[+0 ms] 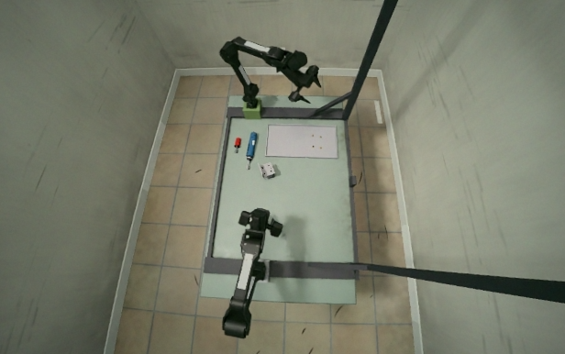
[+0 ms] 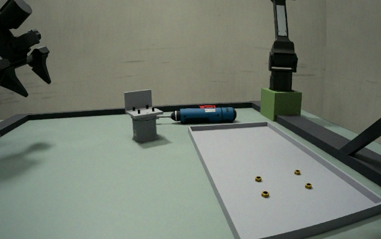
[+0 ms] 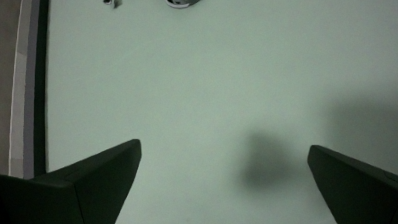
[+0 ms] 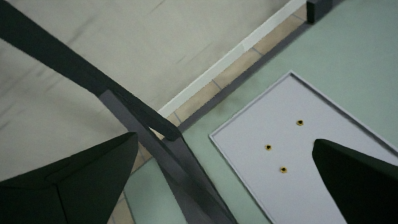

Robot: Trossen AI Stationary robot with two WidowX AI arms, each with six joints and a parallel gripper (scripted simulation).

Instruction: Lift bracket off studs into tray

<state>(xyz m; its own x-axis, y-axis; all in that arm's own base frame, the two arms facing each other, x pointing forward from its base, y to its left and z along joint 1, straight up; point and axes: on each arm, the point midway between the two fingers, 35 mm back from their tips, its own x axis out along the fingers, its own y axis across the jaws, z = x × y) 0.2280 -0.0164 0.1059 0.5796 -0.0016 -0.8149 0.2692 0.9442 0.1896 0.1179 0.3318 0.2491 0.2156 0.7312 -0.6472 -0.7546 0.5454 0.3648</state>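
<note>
Right now my right hand is 25 cm short of the grey L-shaped bracket, 27 cm to the right of it and 26 cm above it. Round my right hand: grey joint module (25 cm ahead, 27 cm to the left, 30 cm below); then tray (3 cm ahead, 8 cm to the left, 33 cm below); then red-handled tool (42 cm ahead, 8 cm to the left, 32 cm below).
</note>
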